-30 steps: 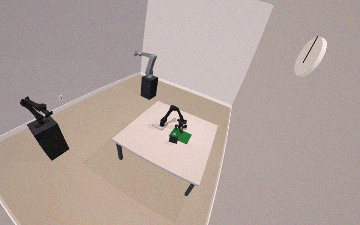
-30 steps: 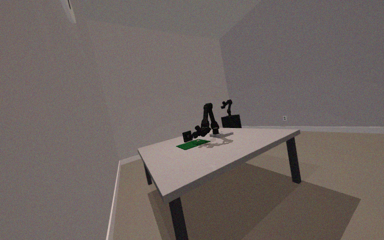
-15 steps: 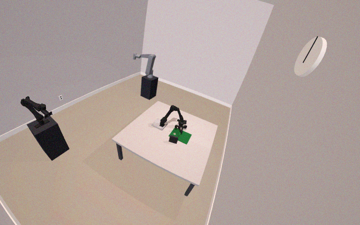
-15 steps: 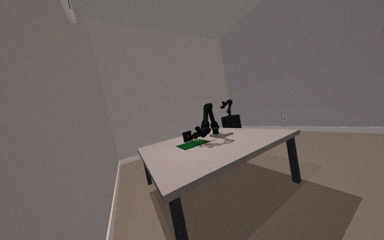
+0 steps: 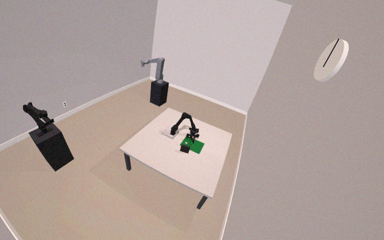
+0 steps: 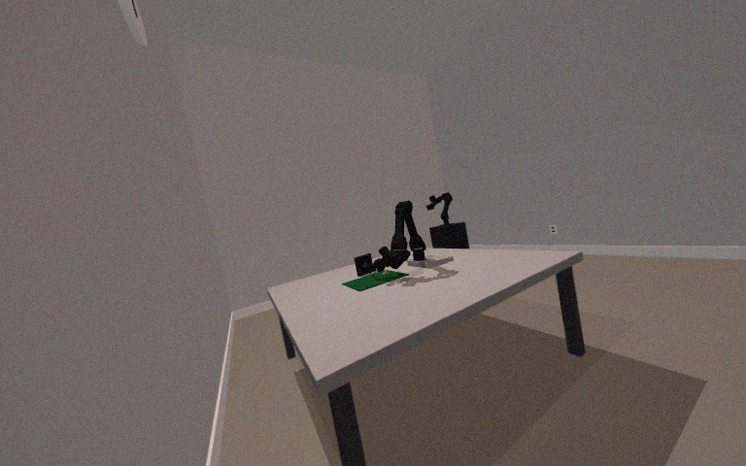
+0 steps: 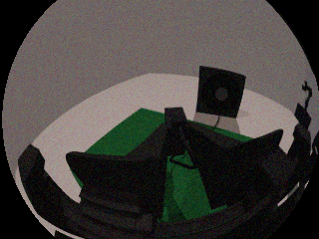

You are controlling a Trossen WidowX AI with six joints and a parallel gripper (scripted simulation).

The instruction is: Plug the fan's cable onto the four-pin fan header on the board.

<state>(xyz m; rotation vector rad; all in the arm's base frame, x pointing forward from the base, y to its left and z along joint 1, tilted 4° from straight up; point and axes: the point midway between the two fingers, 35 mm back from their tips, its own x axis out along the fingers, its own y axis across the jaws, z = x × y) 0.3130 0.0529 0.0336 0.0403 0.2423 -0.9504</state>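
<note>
Right now my gripper tip is 9 cm above the green board. The rest, counted from my gripper tip: pale header: 8 cm behind, 4 cm to the right, 8 cm below; black fan: 3 cm behind, 19 cm to the right, 2 cm below; black plug: 1 cm below.
</note>
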